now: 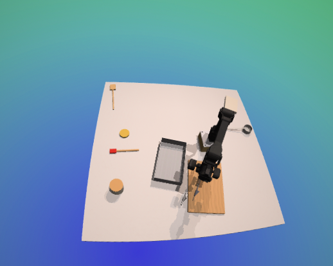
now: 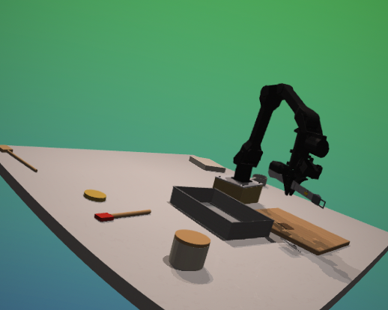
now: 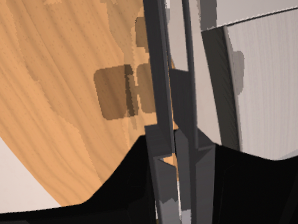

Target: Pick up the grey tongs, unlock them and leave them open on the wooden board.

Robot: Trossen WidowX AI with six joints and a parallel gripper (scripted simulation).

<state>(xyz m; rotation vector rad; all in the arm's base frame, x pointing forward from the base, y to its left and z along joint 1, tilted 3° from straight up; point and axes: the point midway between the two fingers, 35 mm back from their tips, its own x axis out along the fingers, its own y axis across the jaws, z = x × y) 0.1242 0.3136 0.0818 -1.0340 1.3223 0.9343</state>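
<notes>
My gripper tip is 110 mm above the wooden board, 70 mm past it and 30 mm to the right of it. From my gripper tip the other things lie so: yellow lock piece 80 mm to the left, 30 mm ahead, 30 mm above; then lidded grey jar 490 mm ahead, 100 mm to the left, 90 mm below; then roasting tin 170 mm ahead, 120 mm to the right, 90 mm below.
</notes>
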